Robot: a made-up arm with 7 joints.
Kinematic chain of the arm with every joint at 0, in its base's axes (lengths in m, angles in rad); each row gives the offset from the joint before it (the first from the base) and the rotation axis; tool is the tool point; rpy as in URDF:
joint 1: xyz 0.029 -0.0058 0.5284 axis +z
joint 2: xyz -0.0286 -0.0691 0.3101 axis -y
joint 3: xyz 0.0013 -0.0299 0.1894 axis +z
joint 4: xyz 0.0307 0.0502 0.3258 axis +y
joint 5: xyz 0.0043 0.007 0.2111 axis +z
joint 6: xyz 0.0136 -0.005 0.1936 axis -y
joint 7: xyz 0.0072 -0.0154 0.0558 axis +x
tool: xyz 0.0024 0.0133 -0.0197 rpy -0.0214 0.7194 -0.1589
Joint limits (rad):
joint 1: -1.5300..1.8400
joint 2: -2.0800..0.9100
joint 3: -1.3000..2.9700
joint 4: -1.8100..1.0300
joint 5: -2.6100..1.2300
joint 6: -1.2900..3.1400
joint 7: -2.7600..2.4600
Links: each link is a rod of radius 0.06 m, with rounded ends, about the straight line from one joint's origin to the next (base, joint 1, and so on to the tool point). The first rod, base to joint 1, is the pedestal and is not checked.
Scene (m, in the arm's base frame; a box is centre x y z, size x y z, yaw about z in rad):
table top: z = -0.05
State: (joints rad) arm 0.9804 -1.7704 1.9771 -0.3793 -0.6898 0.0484 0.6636
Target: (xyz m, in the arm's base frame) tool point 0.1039 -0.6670 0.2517
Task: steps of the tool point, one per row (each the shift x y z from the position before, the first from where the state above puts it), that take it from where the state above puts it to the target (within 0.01 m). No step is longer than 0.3 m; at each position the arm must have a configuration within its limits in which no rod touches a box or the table.
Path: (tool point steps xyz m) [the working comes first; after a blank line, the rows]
Joints at the target: -0.9265 -2.0800 2.4600 -0.9109 -0.7050 0.0990 0.8487
Straight joint move there: clear.

1: 0.1397 -0.2463 -0.0604
2: 0.0502 -0.2726 -0.0610
3: -0.0416 -0.2665 -0.0602
4: -0.1237 -0.2296 -0.0586
5: -0.1863 -0.1679 -0.0556
6: -0.2218 -0.0901 -0.0517
7: -0.2270 -0.0077 -0.0465

